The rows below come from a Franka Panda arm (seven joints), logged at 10 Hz.
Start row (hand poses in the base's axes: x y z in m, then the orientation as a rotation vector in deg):
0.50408, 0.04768, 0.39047, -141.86, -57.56, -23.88
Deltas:
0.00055, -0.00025, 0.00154, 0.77, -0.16, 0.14
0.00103, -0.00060, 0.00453, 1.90, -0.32, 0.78
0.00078, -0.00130, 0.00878, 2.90, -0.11, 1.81
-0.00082, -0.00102, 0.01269, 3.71, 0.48, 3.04
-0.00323, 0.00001, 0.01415, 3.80, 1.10, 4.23
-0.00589, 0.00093, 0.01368, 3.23, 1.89, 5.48
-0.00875, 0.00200, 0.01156, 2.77, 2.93, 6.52
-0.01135, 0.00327, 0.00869, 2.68, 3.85, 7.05
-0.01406, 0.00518, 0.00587, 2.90, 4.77, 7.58
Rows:
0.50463, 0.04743, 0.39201, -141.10, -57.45, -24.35
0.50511, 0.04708, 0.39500, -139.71, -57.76, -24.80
0.50486, 0.04638, 0.39925, -138.20, -58.45, -24.60
0.50326, 0.04666, 0.40316, -136.72, -59.28, -23.78
0.50085, 0.04769, 0.40462, -135.89, -60.38, -22.67
0.49819, 0.04861, 0.40415, -135.58, -61.77, -21.06
0.49533, 0.04968, 0.40203, -135.27, -62.75, -19.24
0.49273, 0.05095, 0.39916, -134.96, -63.02, -17.89
0.49002, 0.05286, 0.39634, -134.38, -63.14, -16.67

